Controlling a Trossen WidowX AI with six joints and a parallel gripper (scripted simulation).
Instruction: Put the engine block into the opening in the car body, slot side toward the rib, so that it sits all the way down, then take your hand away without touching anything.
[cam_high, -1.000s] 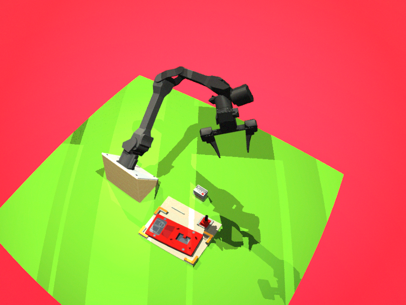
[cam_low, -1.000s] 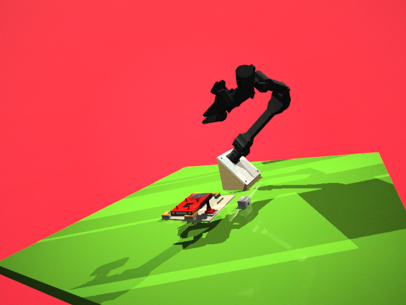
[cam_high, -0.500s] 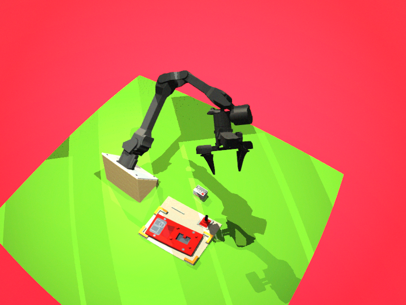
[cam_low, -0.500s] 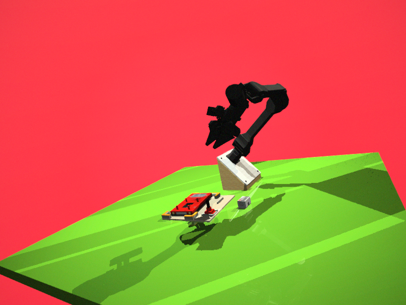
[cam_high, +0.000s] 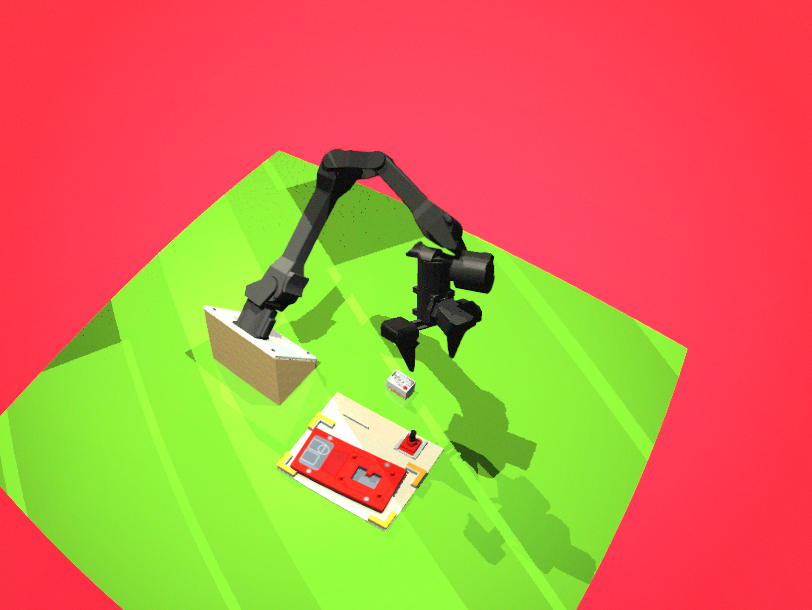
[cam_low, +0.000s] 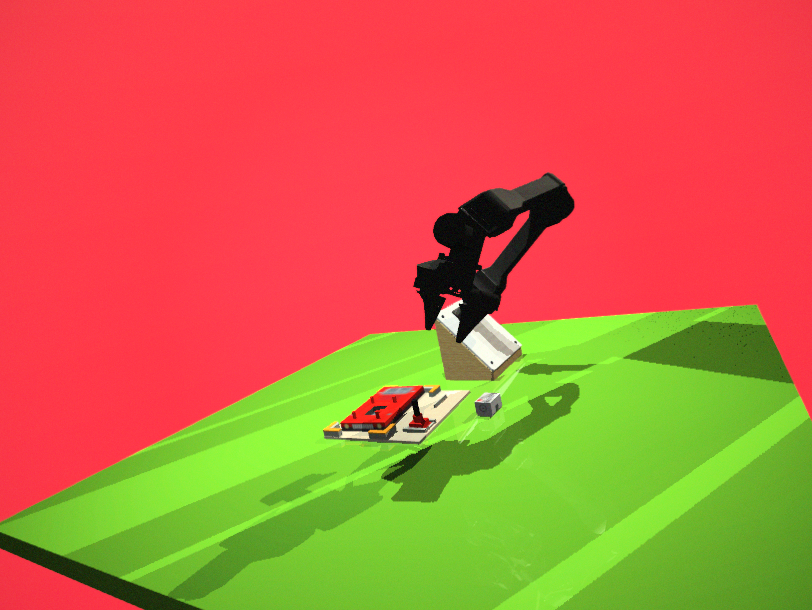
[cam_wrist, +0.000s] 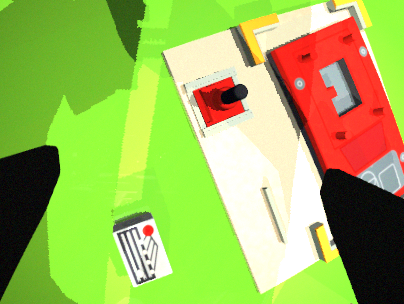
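Now: the engine block 70 mm behind my gripper tip, 40 mm to the left of it and 170 mm below it.
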